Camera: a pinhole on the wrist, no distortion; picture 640 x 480 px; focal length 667.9 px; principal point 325.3 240.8 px. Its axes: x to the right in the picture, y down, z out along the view. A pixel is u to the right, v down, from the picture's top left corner.
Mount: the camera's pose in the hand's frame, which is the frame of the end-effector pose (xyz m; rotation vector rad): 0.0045 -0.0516 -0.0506 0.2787 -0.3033 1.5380
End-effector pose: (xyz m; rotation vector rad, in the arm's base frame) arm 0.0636 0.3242 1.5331 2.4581 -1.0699 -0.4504
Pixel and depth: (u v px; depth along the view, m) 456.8 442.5 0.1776
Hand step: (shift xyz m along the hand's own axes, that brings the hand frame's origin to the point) -0.0519 -0.0826 0.1269
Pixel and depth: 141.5 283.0 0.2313
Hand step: -0.0148 -0.1946 0.1416
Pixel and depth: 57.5 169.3 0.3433
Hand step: 0.0338 -0.3050 0.2197
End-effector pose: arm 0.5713 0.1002 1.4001 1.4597 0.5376 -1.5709
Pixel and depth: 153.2 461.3 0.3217
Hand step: -0.1082 -0.2439 0.2176
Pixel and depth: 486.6 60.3 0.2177
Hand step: 0.0600 -0.0826 0.1721
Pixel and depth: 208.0 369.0 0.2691
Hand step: -0.0524 -0.1925 0.1823
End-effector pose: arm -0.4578 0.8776 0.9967 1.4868 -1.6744 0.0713
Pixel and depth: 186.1 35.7 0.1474
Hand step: 0.0468 -0.1344 0.0762
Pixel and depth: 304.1 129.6 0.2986
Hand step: 0.0488 -0.1696 0.2248
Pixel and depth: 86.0 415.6 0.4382
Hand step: -0.1195 -0.3551 0.2991
